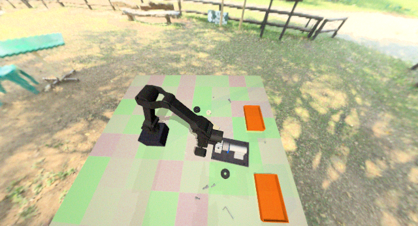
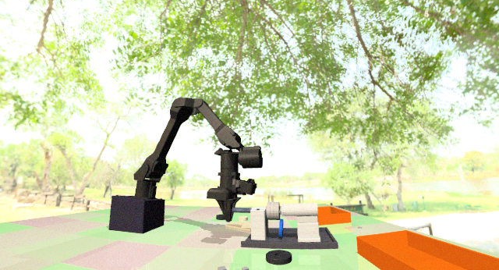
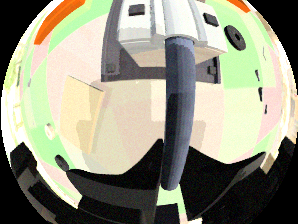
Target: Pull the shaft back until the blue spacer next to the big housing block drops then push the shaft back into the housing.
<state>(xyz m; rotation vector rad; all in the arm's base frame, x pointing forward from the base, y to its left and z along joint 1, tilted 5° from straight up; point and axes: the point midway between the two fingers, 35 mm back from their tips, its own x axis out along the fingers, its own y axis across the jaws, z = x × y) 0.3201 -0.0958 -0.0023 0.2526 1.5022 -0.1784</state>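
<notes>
Right now the shaft is 6 cm ahead of my gripper tip, 2 cm to the right of it and 3 cm above it. The rest, counted from my gripper tip: pale ring (4 cm ahead, 25 cm to the left, 4 cm below); then blue spacer (15 cm ahead, 4 cm to the right, 1 cm below).
</notes>
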